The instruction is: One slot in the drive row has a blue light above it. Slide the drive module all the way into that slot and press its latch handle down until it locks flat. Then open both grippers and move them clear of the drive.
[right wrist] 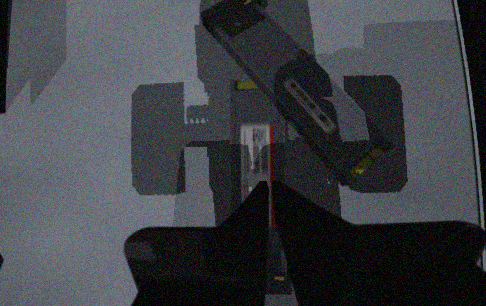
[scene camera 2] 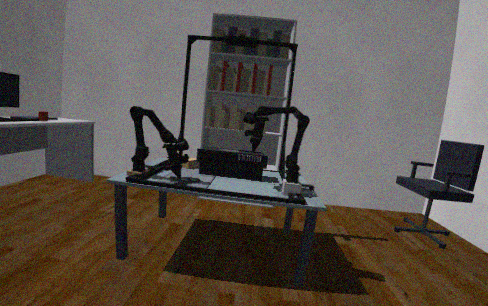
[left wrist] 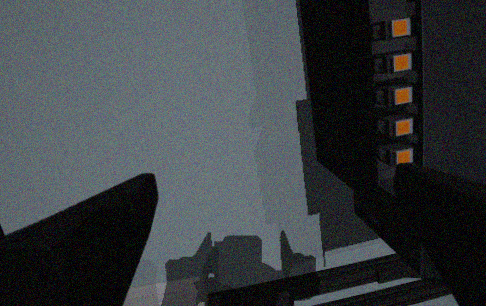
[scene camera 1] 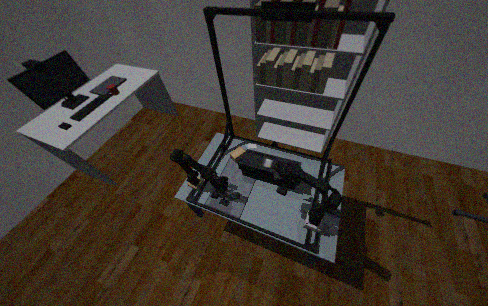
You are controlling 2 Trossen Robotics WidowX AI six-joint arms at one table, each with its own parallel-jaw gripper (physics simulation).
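Places are measured from the left arm's base along level axes (x ahead, y left, z up), in metres.
Where they show: left gripper, between the fingertips: point(scene camera 2: 253, 150) point(left wrist: 275, 180) point(scene camera 1: 284, 184); right gripper, between the fingertips: point(right wrist: 269, 187) point(scene camera 2: 180, 178) point(scene camera 1: 224, 192); left arm's base, origin of its link: point(scene camera 2: 292, 181) point(scene camera 1: 314, 220); right arm's base, origin of its link: point(scene camera 2: 138, 170) point(scene camera 1: 195, 181).
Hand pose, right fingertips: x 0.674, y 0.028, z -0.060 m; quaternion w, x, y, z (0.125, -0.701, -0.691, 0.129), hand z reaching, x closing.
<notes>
Things, the pixels of their centre, and the offset from my right fingertips.
- black drive chassis, middle of its body: point(scene camera 2: 232, 162) point(scene camera 1: 270, 169) 0.075 m up, 0.278 m back, 0.290 m right
- second dark module, middle of its body: point(right wrist: 297, 72) point(scene camera 2: 189, 180) point(scene camera 1: 231, 197) 0.002 m up, 0.069 m back, 0.020 m left
- cardboard box, middle of its body: point(scene camera 2: 190, 162) point(scene camera 1: 237, 154) 0.019 m up, 0.054 m ahead, 0.368 m right
The black drive chassis point(scene camera 1: 256, 166) point(scene camera 2: 227, 166) point(left wrist: 342, 91) stands at the back of the table, with its slot row point(scene camera 2: 249, 158) facing front. The left wrist view shows orange lights point(left wrist: 393, 28) above some slots and no blue one. A grey module with a white, red-striped label point(right wrist: 255, 152) lies flat on the table. A second dark module point(right wrist: 269, 57) lies slantwise across its far end. My right gripper point(right wrist: 269, 187) point(scene camera 1: 224, 197) point(scene camera 2: 177, 171) is shut, low over the labelled module. My left gripper point(scene camera 2: 254, 148) point(scene camera 1: 282, 189) is open and empty, high in front of the chassis.
A cardboard box point(scene camera 1: 237, 152) point(scene camera 2: 192, 164) lies left of the chassis. A tall black frame point(scene camera 1: 218, 61) point(scene camera 2: 186, 91) stands around the table. A bookshelf point(scene camera 1: 294, 113) point(scene camera 2: 212, 133) stands behind. A white block point(scene camera 2: 291, 187) sits by the left arm's base.
</notes>
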